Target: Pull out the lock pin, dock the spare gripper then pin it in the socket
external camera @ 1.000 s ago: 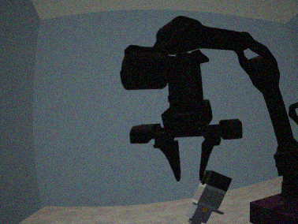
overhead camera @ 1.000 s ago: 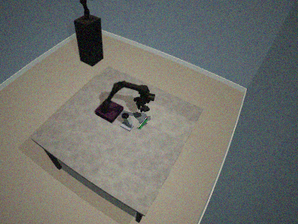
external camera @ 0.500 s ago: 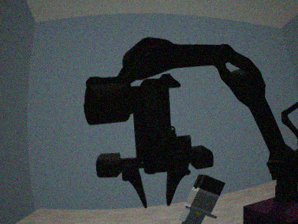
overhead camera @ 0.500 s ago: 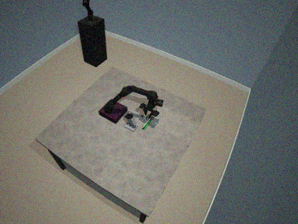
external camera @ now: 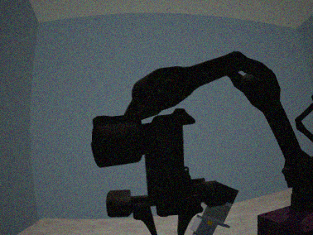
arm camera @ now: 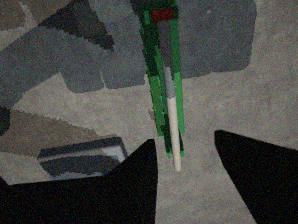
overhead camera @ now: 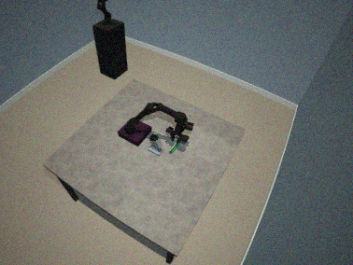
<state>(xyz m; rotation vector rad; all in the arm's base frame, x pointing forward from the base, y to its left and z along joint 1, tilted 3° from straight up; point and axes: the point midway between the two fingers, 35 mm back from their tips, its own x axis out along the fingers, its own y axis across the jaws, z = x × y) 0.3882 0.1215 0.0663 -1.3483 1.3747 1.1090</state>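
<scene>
Right now the green bar is 7 cm below my gripper tip and 1 cm to the left of it. The rest, counted from my gripper tip: spare gripper (12 cm behind, 10 cm to the right, 3 cm above); grey socket block (11 cm behind, 10 cm to the right, 4 cm below).
</scene>
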